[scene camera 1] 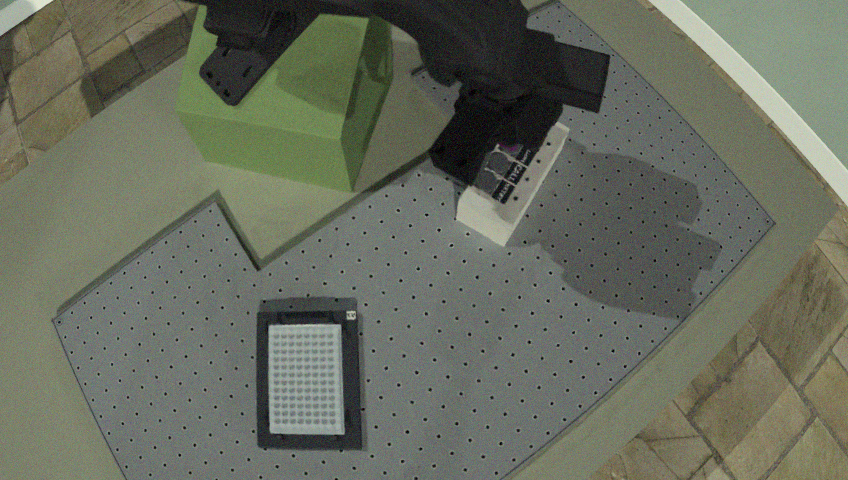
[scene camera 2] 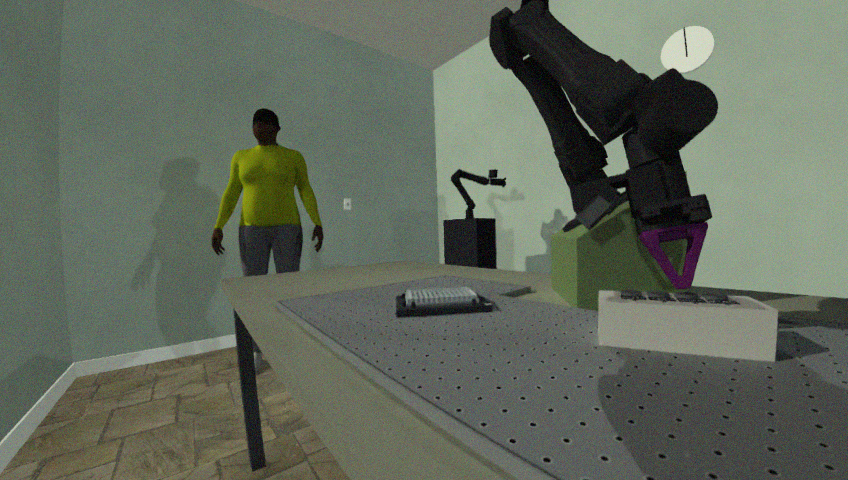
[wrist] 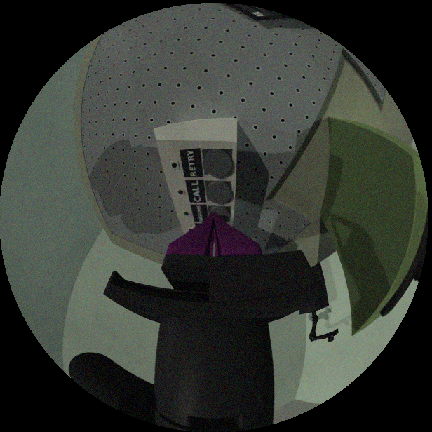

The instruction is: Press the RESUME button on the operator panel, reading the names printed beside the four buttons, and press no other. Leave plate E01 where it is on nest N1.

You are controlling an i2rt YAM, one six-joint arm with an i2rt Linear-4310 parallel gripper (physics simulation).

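Where they show: gripper, fingertip midpoint: (scene camera 1: 513, 146) (scene camera 2: 683, 288); arm's base, link origin: (scene camera 1: 271, 27).
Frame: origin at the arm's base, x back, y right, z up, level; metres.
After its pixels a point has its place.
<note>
The operator panel (scene camera 1: 483, 220) @(y -0.031, x -0.307, z -0.140 m) (scene camera 2: 684, 327) @(y -0.121, x -0.324, z -0.149 m) (wrist: 195, 132) is a white box with dark round buttons. In the wrist view, the RETRY button (wrist: 219, 164) and the CALL button (wrist: 219, 192) show beside their labels. The RESUME label (wrist: 201, 214) is small, and its button (wrist: 219, 209) is partly covered by the fingertips. The fourth button is hidden. My gripper (scene camera 2: 681, 286) @(y -0.121, x -0.276, z -0.115 m) (wrist: 213, 217) is shut, its magenta fingertips low over the panel near the RESUME button; contact cannot be made out. Plate E01 (scene camera 1: 305, 380) @(y 0.242, x -0.286, z -0.156 m) (scene camera 2: 440, 295) @(y 0.229, x -0.299, z -0.153 m) sits on the dark nest N1 (scene camera 1: 353, 386) @(y 0.208, x -0.328, z -0.166 m).
A green block (scene camera 1: 267, 136) @(y 0.079, x -0.064, z -0.083 m) (scene camera 2: 595, 267) @(y 0.004, x -0.132, z -0.111 m) (wrist: 375, 170) stands beside the arm and the panel. The perforated grey board (scene camera 1: 428, 309) @(y 0.082, x -0.325, z -0.178 m) (scene camera 2: 476, 356) @(y 0.069, x -0.445, z -0.178 m) carries the panel and the nest. A person (scene camera 2: 267, 184) stands beyond the table, and another small arm (scene camera 2: 467, 190) stands on a pedestal.
</note>
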